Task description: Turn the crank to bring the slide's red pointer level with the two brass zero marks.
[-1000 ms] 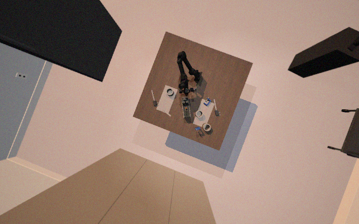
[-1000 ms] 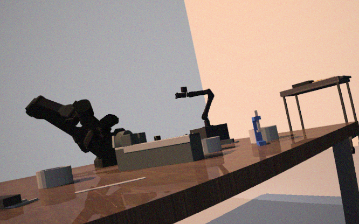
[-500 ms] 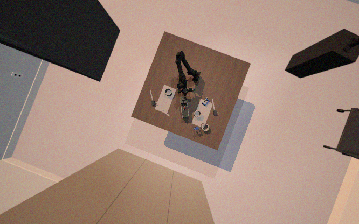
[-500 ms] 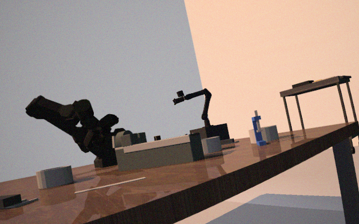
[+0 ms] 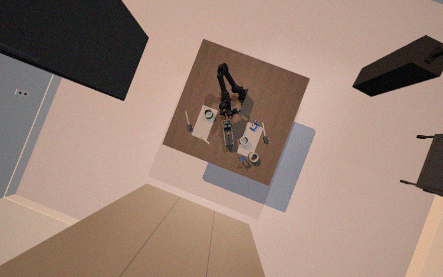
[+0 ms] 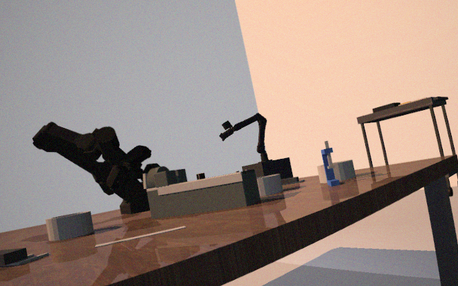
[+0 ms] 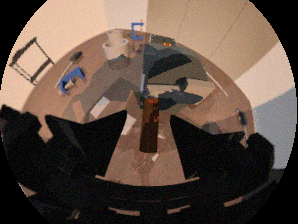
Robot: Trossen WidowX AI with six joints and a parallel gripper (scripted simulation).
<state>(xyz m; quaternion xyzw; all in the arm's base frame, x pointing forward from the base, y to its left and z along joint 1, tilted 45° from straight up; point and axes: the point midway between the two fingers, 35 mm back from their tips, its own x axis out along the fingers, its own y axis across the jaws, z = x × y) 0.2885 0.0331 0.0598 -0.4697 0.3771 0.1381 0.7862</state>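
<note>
My gripper tip is now 1 cm past the crank handle, 1 cm to the left of it and 2 cm below it. The rest, counted from my gripper tip: red pointer: 15 cm ahead, 7 cm to the left, 2 cm above; then thin white rod: 33 cm ahead, 14 cm to the right, 6 cm below.
</note>
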